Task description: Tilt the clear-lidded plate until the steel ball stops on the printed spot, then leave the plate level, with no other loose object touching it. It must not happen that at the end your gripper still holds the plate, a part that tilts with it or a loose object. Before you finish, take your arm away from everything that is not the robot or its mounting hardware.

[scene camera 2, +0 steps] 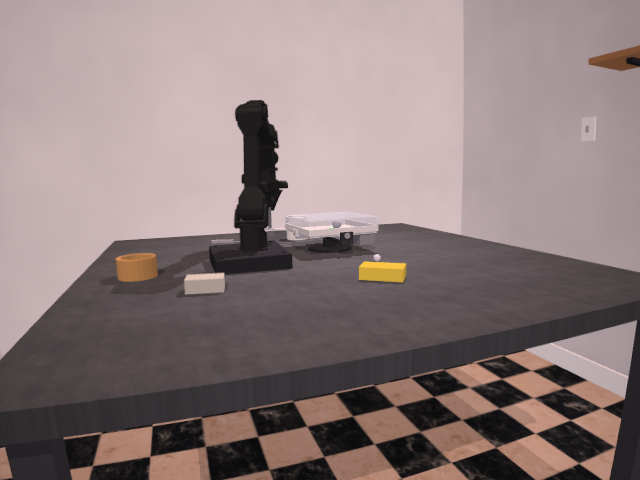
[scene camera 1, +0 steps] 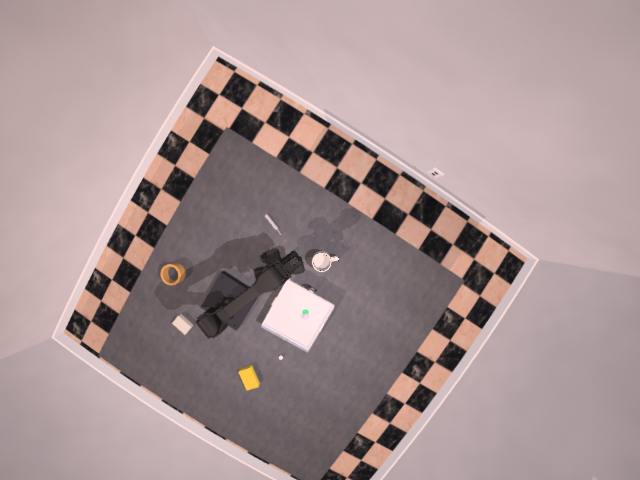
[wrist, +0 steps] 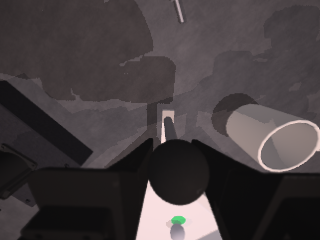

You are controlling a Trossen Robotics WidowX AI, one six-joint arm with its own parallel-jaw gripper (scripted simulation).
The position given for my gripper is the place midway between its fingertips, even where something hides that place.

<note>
I see my gripper [scene camera 2: 269, 211], a yellow block [scene camera 2: 376, 271] and a white square plate [scene camera 1: 298, 315].
My gripper is seen too in the wrist view [wrist: 172, 143]. The white square plate is seen too in scene camera 2 [scene camera 2: 316, 225]. The wrist view misses the yellow block: it is out of frame.
</note>
